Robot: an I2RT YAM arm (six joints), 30 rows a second.
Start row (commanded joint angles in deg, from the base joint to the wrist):
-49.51, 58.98, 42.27, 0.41, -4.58, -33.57
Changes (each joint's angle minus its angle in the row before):
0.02, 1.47, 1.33, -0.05, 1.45, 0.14
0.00, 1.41, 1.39, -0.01, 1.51, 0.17
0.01, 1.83, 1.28, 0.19, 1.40, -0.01
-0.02, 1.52, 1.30, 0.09, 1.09, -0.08
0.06, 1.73, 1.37, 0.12, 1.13, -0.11
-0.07, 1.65, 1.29, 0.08, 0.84, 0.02
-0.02, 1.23, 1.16, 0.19, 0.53, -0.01
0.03, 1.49, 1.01, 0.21, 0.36, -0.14
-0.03, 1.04, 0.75, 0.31, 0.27, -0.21
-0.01, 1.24, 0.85, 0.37, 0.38, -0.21
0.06, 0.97, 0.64, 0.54, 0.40, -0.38
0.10, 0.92, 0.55, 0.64, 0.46, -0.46
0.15, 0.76, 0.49, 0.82, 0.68, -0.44
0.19, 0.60, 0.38, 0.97, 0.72, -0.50
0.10, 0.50, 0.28, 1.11, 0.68, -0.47
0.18, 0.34, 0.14, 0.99, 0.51, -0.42
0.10, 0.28, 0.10, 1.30, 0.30, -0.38
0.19, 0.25, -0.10, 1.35, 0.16, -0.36
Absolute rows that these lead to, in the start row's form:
-49.49, 60.45, 43.60, 0.36, -3.13, -33.43
-49.49, 61.86, 44.99, 0.35, -1.62, -33.26
-49.48, 63.69, 46.27, 0.54, -0.22, -33.27
-49.50, 65.21, 47.57, 0.63, 0.87, -33.35
-49.44, 66.94, 48.94, 0.75, 2.00, -33.46
-49.51, 68.59, 50.23, 0.83, 2.84, -33.44
-49.53, 69.82, 51.39, 1.02, 3.37, -33.45
-49.50, 71.31, 52.40, 1.23, 3.73, -33.59
-49.53, 72.35, 53.15, 1.54, 4.00, -33.80
-49.54, 73.59, 54.00, 1.91, 4.38, -34.01
-49.48, 74.56, 54.64, 2.45, 4.78, -34.39
-49.38, 75.48, 55.19, 3.09, 5.24, -34.85
-49.23, 76.24, 55.68, 3.91, 5.92, -35.29
-49.04, 76.84, 56.06, 4.88, 6.64, -35.79
-48.94, 77.34, 56.34, 5.99, 7.32, -36.26
-48.76, 77.68, 56.48, 6.98, 7.83, -36.68
-48.66, 77.96, 56.58, 8.28, 8.13, -37.06
-48.47, 78.21, 56.48, 9.63, 8.29, -37.42

